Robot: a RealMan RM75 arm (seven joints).
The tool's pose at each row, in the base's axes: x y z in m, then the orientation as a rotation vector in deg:
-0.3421, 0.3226, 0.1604, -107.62, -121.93, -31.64
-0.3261, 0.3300, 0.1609, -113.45, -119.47, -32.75
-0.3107, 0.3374, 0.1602, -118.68, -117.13, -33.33
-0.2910, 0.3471, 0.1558, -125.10, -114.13, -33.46
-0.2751, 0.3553, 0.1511, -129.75, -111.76, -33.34
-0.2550, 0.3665, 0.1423, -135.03, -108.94, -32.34
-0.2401, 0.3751, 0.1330, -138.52, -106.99, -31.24
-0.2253, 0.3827, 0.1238, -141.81, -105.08, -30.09
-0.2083, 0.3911, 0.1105, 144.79, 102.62, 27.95
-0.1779, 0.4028, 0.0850, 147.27, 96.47, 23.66
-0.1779, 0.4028, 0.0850, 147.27, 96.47, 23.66
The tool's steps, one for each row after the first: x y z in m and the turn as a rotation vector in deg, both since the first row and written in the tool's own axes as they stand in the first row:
0.0046, 0.0166, 0.0038, -2.73, -1.60, 3.47
0.0088, 0.0325, 0.0086, -4.97, -3.22, 6.60
0.0129, 0.0524, 0.0180, -7.45, -5.46, 10.45
0.0160, 0.0683, 0.0268, -9.16, -7.16, 13.28
0.0195, 0.0883, 0.0409, -10.65, -9.38, 16.57
0.0212, 0.1028, 0.0539, -11.43, -11.01, 18.80
0.0220, 0.1171, 0.0664, -12.13, -12.59, 20.91
0.0215, 0.1331, 0.0831, -12.49, -14.59, 23.23
0.0169, 0.1614, 0.1129, -12.92, -17.92, 27.33
0.0169, 0.1614, 0.1129, -12.92, -17.92, 27.33

